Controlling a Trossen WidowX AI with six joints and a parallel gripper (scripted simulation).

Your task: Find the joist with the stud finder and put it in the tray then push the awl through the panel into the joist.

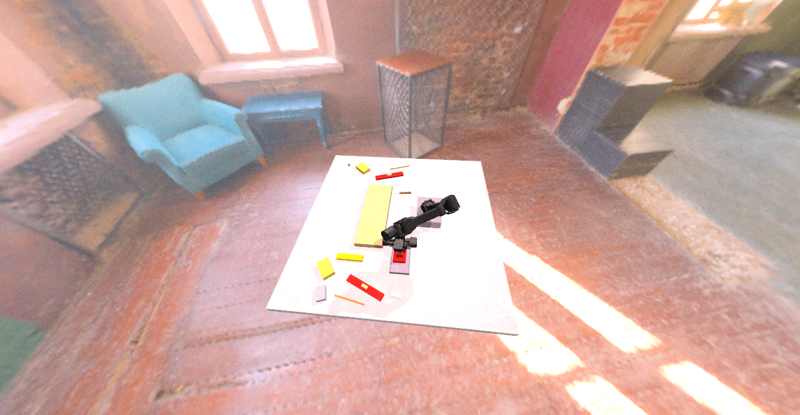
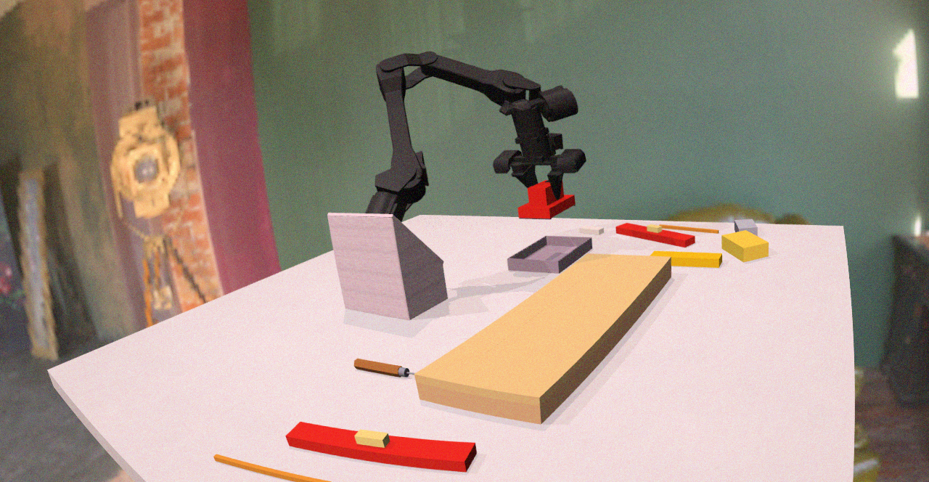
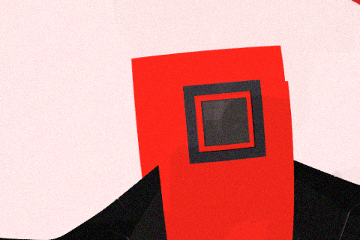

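The grey tray is 110 mm below my gripper tip and 10 mm to the right of it. Round my gripper tip: red stud finder 20 mm above, 10 mm to the left; yellow bar 310 mm ahead, 120 mm below; square light 30 mm above, 20 mm to the left.
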